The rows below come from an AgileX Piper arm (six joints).
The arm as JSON. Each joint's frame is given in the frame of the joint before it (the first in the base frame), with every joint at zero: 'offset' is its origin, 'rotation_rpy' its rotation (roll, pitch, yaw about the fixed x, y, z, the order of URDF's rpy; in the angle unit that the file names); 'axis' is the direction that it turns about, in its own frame. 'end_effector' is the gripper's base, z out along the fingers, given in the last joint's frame.
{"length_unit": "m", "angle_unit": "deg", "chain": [
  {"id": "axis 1", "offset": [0.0, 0.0, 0.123], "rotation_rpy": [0.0, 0.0, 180.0], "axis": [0.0, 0.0, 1.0]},
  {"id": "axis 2", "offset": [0.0, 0.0, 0.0], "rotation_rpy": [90.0, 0.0, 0.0], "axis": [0.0, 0.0, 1.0]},
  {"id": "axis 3", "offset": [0.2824, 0.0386, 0.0], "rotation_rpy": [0.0, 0.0, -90.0], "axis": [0.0, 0.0, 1.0]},
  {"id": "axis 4", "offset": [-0.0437, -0.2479, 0.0], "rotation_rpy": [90.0, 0.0, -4.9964], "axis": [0.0, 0.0, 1.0]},
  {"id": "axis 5", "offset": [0.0, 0.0, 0.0], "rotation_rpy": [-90.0, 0.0, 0.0], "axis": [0.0, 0.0, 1.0]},
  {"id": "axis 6", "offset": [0.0, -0.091, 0.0], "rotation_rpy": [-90.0, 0.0, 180.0], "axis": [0.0, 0.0, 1.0]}
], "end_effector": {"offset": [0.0, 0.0, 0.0], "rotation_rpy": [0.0, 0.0, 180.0]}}
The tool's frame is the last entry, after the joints.
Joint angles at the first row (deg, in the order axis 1, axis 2, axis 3, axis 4, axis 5, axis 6):
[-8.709, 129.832, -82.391, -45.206, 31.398, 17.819]
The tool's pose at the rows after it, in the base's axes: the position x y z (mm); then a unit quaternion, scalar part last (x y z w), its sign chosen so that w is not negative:
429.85 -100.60 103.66 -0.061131 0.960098 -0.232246 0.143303
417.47 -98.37 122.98 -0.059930 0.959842 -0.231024 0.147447
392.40 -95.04 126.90 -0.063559 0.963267 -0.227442 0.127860
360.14 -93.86 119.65 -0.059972 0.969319 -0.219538 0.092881
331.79 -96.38 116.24 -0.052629 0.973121 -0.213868 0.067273
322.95 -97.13 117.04 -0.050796 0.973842 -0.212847 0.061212
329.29 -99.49 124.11 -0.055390 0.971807 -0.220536 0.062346
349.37 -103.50 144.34 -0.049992 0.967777 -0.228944 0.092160
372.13 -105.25 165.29 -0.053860 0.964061 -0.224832 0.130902
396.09 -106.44 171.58 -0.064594 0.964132 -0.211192 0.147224
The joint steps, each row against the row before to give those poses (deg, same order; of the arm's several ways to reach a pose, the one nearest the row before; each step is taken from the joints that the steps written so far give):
[0.000, -2.864, 0.400, 3.093, 2.865, -1.661]
[0.000, -4.413, 3.210, 1.089, 0.458, -1.090]
[-0.057, -4.240, 6.417, 0.057, 0.172, -0.113]
[-0.574, -3.436, 7.733, -0.057, 0.000, 0.800]
[-1.202, -3.153, 6.304, -0.114, -0.228, 0.459]
[-0.402, -1.260, 1.891, -0.001, -0.002, -0.057]
[0.000, 0.001, -2.006, 0.287, 1.547, -1.547]
[0.000, -0.001, -5.501, 1.433, 1.434, -2.006]
[0.001, 0.516, -6.244, 3.494, 0.114, -4.295]
[-0.001, 3.094, -6.818, 4.813, 0.801, -5.616]

